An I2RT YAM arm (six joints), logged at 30 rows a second.
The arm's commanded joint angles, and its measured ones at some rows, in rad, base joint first. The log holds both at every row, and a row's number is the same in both.
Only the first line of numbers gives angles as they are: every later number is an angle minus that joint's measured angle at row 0.
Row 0, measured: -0.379 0.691 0.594 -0.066 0.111 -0.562
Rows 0 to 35, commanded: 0.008 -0.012 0.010 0.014 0.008 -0.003; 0.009 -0.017 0.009 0.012 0.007 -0.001; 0.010 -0.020 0.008 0.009 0.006 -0.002; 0.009 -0.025 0.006 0.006 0.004 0.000; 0.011 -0.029 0.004 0.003 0.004 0.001; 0.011 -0.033 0.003 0.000 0.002 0.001; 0.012 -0.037 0.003 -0.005 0.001 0.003; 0.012 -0.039 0.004 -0.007 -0.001 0.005; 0.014 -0.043 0.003 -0.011 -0.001 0.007; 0.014 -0.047 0.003 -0.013 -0.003 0.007; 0.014 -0.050 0.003 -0.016 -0.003 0.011; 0.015 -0.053 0.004 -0.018 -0.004 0.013; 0.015 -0.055 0.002 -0.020 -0.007 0.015; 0.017 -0.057 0.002 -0.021 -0.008 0.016; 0.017 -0.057 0.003 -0.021 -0.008 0.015; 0.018 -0.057 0.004 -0.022 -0.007 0.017; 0.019 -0.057 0.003 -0.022 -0.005 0.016; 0.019 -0.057 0.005 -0.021 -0.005 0.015; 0.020 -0.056 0.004 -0.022 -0.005 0.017; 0.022 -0.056 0.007 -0.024 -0.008 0.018; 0.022 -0.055 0.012 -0.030 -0.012 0.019; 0.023 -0.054 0.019 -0.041 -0.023 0.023; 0.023 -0.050 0.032 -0.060 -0.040 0.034; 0.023 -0.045 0.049 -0.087 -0.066 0.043; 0.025 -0.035 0.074 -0.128 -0.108 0.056; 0.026 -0.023 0.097 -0.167 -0.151 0.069; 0.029 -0.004 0.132 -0.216 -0.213 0.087; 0.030 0.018 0.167 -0.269 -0.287 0.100; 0.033 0.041 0.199 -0.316 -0.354 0.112; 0.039 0.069 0.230 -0.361 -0.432 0.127; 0.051 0.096 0.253 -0.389 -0.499 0.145; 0.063 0.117 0.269 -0.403 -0.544 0.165; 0.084 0.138 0.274 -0.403 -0.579 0.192; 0.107 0.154 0.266 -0.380 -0.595 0.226; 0.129 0.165 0.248 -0.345 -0.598 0.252; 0.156 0.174 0.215 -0.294 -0.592 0.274
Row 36, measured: 0.110 0.146 0.253 -0.289 -0.463 0.177
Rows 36 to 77, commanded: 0.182 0.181 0.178 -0.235 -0.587 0.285; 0.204 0.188 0.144 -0.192 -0.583 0.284; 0.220 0.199 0.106 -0.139 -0.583 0.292; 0.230 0.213 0.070 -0.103 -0.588 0.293; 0.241 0.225 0.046 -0.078 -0.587 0.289; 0.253 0.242 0.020 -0.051 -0.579 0.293; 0.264 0.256 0.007 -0.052 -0.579 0.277; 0.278 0.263 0.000 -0.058 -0.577 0.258; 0.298 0.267 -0.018 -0.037 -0.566 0.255; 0.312 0.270 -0.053 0.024 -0.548 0.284; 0.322 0.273 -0.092 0.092 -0.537 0.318; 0.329 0.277 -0.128 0.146 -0.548 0.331; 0.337 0.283 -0.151 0.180 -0.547 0.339; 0.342 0.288 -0.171 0.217 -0.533 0.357; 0.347 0.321 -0.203 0.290 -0.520 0.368; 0.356 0.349 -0.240 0.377 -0.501 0.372; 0.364 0.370 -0.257 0.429 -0.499 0.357; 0.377 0.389 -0.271 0.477 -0.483 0.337; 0.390 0.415 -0.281 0.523 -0.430 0.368; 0.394 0.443 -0.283 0.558 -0.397 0.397; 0.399 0.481 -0.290 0.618 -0.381 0.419; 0.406 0.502 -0.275 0.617 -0.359 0.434; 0.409 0.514 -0.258 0.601 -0.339 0.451; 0.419 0.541 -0.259 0.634 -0.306 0.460; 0.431 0.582 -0.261 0.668 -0.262 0.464; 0.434 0.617 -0.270 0.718 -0.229 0.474; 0.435 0.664 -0.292 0.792 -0.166 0.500; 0.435 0.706 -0.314 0.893 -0.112 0.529; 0.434 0.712 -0.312 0.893 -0.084 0.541; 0.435 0.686 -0.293 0.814 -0.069 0.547; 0.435 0.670 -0.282 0.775 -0.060 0.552; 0.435 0.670 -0.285 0.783 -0.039 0.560; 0.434 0.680 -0.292 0.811 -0.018 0.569; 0.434 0.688 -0.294 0.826 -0.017 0.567; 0.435 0.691 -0.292 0.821 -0.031 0.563; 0.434 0.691 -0.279 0.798 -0.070 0.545; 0.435 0.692 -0.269 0.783 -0.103 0.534; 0.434 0.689 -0.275 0.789 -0.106 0.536; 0.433 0.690 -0.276 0.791 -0.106 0.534; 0.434 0.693 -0.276 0.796 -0.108 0.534; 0.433 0.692 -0.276 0.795 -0.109 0.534; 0.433 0.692 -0.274 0.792 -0.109 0.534
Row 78, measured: 0.431 0.690 -0.288 0.764 -0.099 0.523
